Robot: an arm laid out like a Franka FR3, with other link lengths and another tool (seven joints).
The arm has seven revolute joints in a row. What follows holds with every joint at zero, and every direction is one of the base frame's.
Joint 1 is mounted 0.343 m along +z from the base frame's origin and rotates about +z.
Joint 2 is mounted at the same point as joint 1 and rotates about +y.
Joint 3 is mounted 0.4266 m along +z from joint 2 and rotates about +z.
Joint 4 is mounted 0.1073 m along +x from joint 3 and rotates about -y.
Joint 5 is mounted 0.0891 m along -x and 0.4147 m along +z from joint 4 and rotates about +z.
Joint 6 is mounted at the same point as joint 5 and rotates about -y.
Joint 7 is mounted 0.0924 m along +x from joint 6 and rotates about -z.
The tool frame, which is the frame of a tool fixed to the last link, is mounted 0.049 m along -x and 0.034 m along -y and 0.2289 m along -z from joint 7; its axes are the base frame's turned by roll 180, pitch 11.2 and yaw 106 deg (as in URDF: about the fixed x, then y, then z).
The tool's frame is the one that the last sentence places.
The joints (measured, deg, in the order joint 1, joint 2, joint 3, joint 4, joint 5, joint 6, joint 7), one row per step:
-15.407, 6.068, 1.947, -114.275, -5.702, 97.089, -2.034
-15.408, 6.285, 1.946, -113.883, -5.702, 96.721, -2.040
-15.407, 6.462, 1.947, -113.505, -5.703, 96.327, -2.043
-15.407, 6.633, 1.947, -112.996, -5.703, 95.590, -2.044
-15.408, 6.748, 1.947, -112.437, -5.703, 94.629, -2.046
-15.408, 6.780, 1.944, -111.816, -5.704, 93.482, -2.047
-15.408, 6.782, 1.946, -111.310, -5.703, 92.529, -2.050
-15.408, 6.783, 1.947, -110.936, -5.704, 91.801, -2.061
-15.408, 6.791, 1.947, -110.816, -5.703, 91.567, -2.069
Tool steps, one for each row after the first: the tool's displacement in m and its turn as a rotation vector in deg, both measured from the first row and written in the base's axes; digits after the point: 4 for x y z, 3 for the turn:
0.0011, -0.0004, 0.0008, 0.036, 0.189, -0.028
0.0021, -0.0006, 0.0019, 0.068, 0.378, -0.057
0.0024, -0.0008, 0.0042, 0.131, 0.769, -0.119
0.0021, -0.0009, 0.0076, 0.209, 1.278, -0.199
0.0013, -0.0009, 0.0122, 0.285, 1.828, -0.299
0.0006, -0.0008, 0.0163, 0.347, 2.271, -0.376
-0.0001, -0.0007, 0.0193, 0.400, 2.621, -0.428
-0.0003, -0.0007, 0.0202, 0.422, 2.740, -0.441

